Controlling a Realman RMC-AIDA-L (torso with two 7-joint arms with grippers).
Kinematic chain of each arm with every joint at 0, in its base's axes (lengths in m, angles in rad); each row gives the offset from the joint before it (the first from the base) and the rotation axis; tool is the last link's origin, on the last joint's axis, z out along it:
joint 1: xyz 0 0 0.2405 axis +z
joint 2: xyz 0 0 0 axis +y
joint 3: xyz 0 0 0.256 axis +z
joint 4: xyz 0 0 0 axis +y
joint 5: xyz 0 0 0.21 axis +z
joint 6: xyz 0 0 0 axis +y
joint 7: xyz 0 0 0.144 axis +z
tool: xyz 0 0 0
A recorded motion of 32 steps. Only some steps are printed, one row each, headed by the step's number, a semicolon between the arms.
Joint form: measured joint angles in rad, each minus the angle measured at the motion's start. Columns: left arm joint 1, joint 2, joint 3, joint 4, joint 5, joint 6, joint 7; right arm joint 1, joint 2, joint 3, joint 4, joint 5, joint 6, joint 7.
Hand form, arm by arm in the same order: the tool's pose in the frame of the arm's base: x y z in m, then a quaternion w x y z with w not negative. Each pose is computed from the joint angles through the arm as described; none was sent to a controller.
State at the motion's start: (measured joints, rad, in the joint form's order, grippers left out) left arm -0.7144 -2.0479 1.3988 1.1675 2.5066 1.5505 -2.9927; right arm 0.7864 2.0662 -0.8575 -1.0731 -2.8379 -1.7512 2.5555
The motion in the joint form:
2: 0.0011 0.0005 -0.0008 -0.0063 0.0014 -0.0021 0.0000; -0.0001 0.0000 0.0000 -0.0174 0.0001 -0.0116 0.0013
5: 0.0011 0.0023 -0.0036 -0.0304 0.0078 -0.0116 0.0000; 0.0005 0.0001 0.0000 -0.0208 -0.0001 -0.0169 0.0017
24: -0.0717 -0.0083 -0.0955 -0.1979 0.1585 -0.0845 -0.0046; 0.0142 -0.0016 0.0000 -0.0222 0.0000 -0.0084 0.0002
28: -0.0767 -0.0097 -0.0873 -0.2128 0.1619 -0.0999 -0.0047; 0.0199 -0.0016 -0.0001 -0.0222 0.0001 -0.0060 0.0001
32: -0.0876 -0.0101 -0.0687 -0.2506 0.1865 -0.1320 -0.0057; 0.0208 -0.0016 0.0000 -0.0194 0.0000 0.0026 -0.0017
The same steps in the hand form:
2: -0.1745 0.3650 -0.0165 0.15481 -0.82343 -0.52490 0.14990; 0.2242 0.3703 0.0510 0.14937 -0.82777 0.51210 -0.17388
5: -0.1804 0.3654 -0.0174 0.15624 -0.81794 -0.53188 0.15383; 0.2234 0.3700 0.0515 0.14850 -0.82797 0.51183 -0.17446
24: -0.2043 0.3843 -0.0168 0.20197 -0.78383 -0.55886 0.18025; 0.2185 0.3745 0.0525 0.15466 -0.83205 0.50427 -0.17172
28: -0.2051 0.3851 -0.0196 0.20428 -0.78442 -0.55641 0.18266; 0.2163 0.3761 0.0526 0.15617 -0.83360 0.50155 -0.17078
32: -0.2106 0.3870 -0.0237 0.21475 -0.78277 -0.55013 0.19626; 0.2165 0.3773 0.0523 0.15876 -0.83422 0.50014 -0.16949

